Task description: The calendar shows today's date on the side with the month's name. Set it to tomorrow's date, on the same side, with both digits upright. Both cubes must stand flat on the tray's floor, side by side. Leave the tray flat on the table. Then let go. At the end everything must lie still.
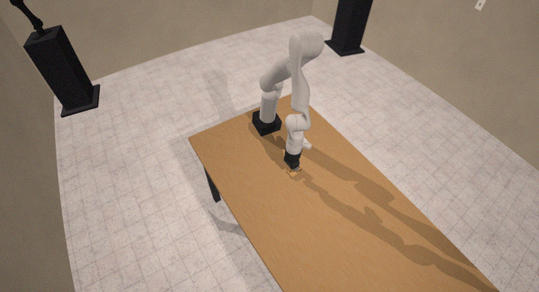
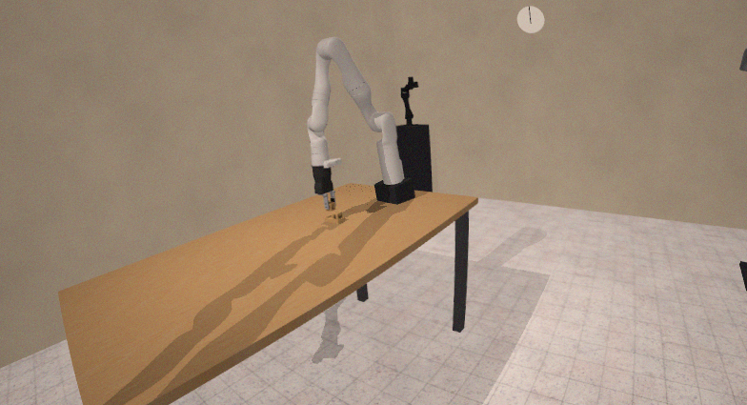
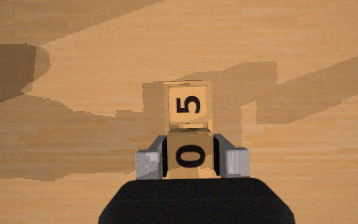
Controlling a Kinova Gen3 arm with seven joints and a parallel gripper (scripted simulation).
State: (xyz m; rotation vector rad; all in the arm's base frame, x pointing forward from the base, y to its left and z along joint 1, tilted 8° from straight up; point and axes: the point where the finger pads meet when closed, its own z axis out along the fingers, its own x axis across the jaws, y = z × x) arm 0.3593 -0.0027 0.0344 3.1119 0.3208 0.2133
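My hand is 10 mm above the wooden date cube. Also, from my hand: wooden tray: 20 mm to the left, 60 mm below.
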